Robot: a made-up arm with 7 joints. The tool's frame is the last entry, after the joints.
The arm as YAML. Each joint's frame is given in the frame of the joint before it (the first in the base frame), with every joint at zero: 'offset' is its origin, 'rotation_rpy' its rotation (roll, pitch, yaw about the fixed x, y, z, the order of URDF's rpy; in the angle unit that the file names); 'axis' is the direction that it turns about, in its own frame. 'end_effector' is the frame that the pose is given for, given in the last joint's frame.
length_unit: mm
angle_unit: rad
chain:
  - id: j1
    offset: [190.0, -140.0, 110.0]
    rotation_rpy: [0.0, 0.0, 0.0]
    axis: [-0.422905, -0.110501, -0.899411]
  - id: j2
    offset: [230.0, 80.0, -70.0]
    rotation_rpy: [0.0, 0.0, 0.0]
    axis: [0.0, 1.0, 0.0]
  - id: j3
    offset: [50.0, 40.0, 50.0]
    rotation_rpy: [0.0, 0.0, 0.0]
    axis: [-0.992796, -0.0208, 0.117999]
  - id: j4
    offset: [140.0, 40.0, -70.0]
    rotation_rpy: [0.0, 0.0, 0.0]
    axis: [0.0, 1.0, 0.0]
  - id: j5
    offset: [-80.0, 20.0, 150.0]
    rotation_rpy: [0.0, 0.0, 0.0]
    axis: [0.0, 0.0, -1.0]
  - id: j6
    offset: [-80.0, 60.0, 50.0]
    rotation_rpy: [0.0, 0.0, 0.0]
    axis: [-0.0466, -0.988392, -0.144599]
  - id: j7
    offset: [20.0, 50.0, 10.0]
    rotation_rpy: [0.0, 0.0, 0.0]
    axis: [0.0, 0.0, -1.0]
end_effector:
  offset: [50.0, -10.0, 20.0]
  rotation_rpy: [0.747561, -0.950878, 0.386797]
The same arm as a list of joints. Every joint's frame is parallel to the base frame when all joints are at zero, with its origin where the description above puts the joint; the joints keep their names.
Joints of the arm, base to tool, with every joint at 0 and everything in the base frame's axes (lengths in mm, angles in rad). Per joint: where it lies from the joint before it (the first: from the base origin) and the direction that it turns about. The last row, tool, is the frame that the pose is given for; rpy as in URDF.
j1: axis -0.422905 -0.110501 -0.899411 origin 190.0 -140.0 110.0
j2: axis +y origin 230.0 80.0 -70.0
j3: axis -0.992796 -0.0208 0.117999 origin 50.0 40.0 50.0
j4: axis +y origin 140.0 40.0 -70.0
j5: axis -z origin -80.0 20.0 150.0
j6: axis -0.0466 -0.988392 -0.144599 origin -80.0 60.0 50.0
j7: axis -z origin 20.0 50.0 10.0
tool: origin 50.0 -10.0 20.0 rpy 0.7476 -0.9509 0.3868

